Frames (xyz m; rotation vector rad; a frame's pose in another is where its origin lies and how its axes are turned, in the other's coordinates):
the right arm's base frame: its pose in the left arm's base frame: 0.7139 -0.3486 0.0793 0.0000 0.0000 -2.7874
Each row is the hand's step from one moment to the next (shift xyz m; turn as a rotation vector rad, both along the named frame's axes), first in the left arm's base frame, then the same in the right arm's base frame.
Working: the left arm's base frame: its pose in the right arm's base frame: 0.5487 -0.5746 -0.0793 0.0000 0.0000 2.7874

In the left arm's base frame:
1: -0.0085 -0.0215 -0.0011 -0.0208 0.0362 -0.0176
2: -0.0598 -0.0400 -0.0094 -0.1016 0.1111 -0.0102
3: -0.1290 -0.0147 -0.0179 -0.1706 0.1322 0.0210
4: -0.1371 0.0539 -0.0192 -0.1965 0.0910 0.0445
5: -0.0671 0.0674 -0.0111 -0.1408 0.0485 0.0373
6: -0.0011 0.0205 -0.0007 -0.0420 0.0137 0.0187
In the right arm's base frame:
1: 0.0154 0.0172 -0.0011 0.0070 -0.0412 -0.0176
2: 0.0700 0.0168 -0.0094 0.0568 -0.1394 -0.0102
3: 0.1261 -0.0310 -0.0179 0.1142 -0.1832 0.0210
4: 0.1099 -0.0981 -0.0192 0.1527 -0.1535 0.0445
5: 0.0396 -0.0865 -0.0111 0.1152 -0.0943 0.0373
6: -0.0061 -0.0196 -0.0007 0.0346 -0.0274 0.0187

